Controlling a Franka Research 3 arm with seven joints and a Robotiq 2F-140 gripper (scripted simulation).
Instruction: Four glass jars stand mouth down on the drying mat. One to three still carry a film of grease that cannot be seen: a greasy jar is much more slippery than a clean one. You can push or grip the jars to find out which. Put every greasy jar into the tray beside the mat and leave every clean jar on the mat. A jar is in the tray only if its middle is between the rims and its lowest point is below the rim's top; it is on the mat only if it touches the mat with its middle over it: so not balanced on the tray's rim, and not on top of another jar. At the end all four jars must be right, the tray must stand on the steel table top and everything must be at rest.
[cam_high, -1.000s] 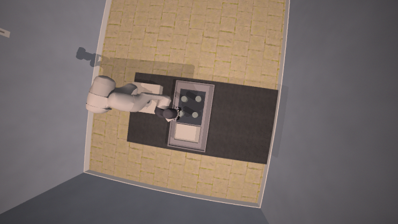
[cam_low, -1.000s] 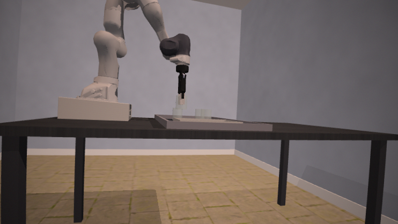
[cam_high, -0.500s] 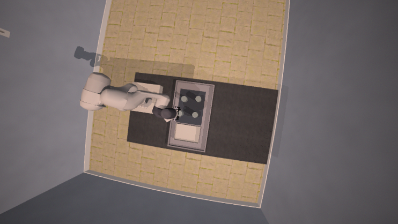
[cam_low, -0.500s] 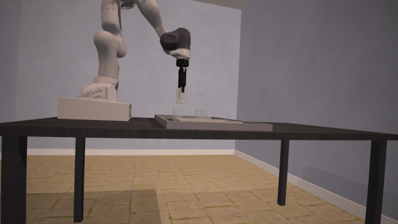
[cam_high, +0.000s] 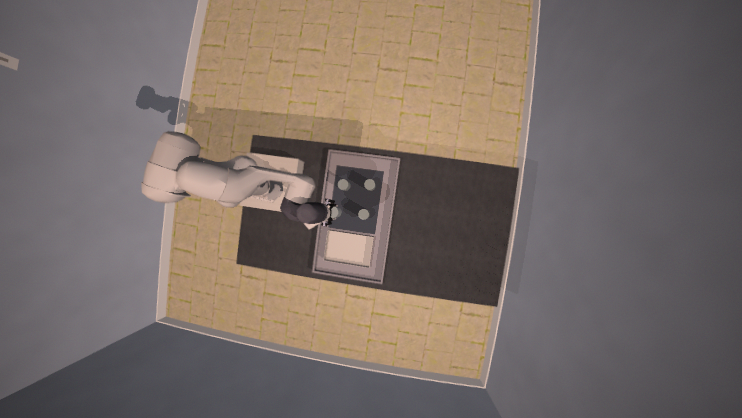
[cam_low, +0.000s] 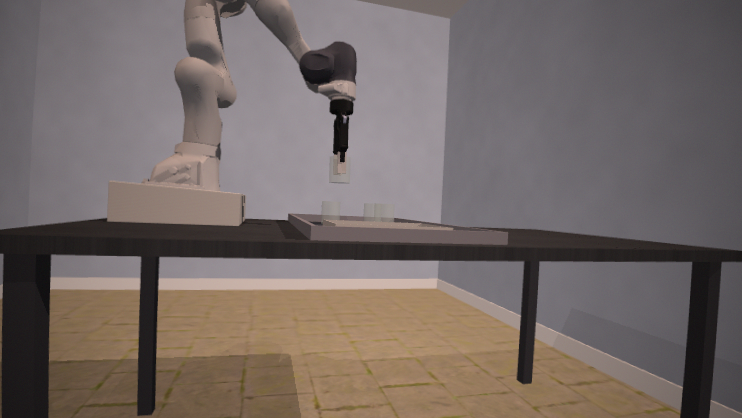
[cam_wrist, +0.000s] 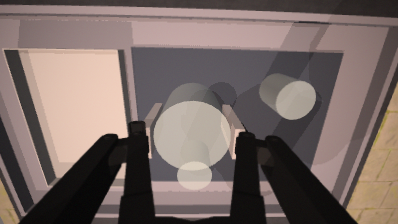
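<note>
Right now the tray is 6 cm ahead of my hand, 24 cm to the right of it and 19 cm below it. Also, from my hand: grey steel top 10 cm ahead, 3 cm to the right, 20 cm below; then dark drying mat 10 cm ahead, 8 cm to the left, 20 cm below.
</note>
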